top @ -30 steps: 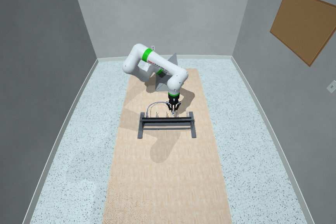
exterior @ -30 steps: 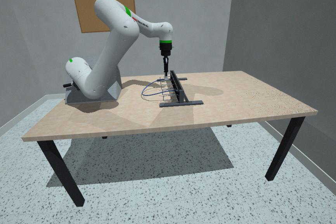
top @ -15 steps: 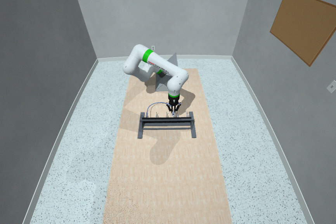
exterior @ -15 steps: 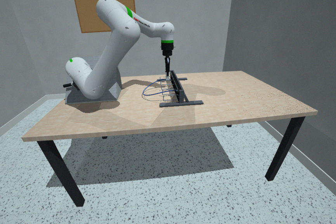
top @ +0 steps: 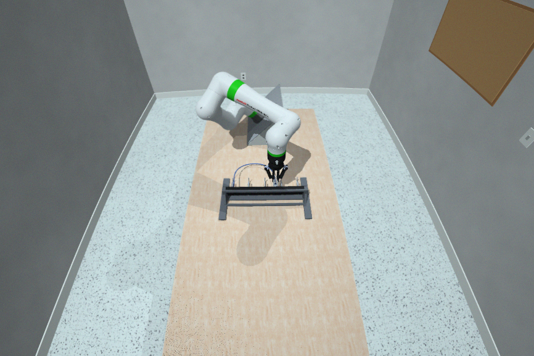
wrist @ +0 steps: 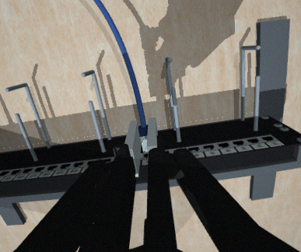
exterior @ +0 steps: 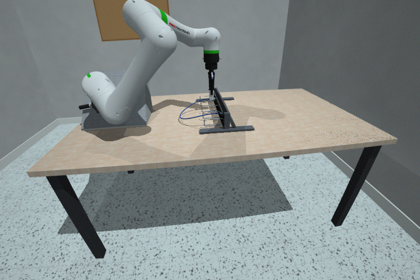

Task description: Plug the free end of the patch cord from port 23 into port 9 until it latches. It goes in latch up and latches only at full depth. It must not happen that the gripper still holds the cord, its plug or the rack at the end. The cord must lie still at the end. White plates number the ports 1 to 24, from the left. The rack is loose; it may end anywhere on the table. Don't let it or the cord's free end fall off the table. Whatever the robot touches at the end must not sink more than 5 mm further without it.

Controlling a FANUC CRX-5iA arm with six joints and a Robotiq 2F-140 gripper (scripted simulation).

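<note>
Right now the free end is 1 cm ahead of my hand and 3 cm below it.
</note>
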